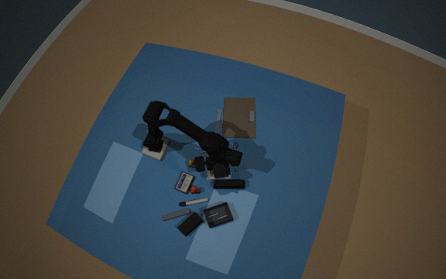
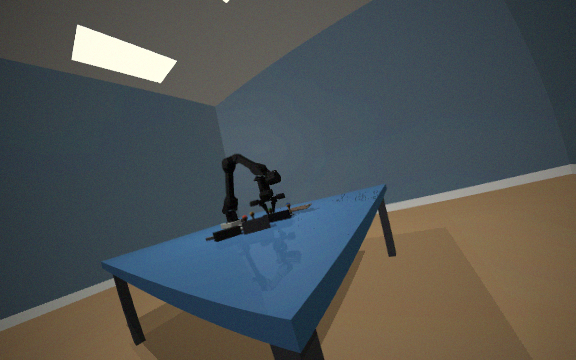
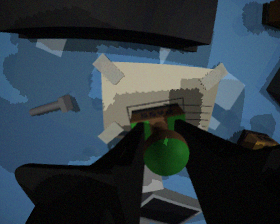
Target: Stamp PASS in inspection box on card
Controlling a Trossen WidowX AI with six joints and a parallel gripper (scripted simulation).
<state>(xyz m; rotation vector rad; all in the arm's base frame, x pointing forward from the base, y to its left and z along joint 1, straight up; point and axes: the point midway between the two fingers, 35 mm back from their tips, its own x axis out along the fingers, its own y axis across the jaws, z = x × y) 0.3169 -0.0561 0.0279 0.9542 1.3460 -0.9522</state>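
Now: gripper tip 3 cm above the card and 1 cm to the left of it. Also, from my gripper tip: blue-knob stamp (11 cm to the left, 6 cm ahead); long black bar (7 cm to the right, 6 cm ahead, 1 cm below); orange stamp (12 cm behind).
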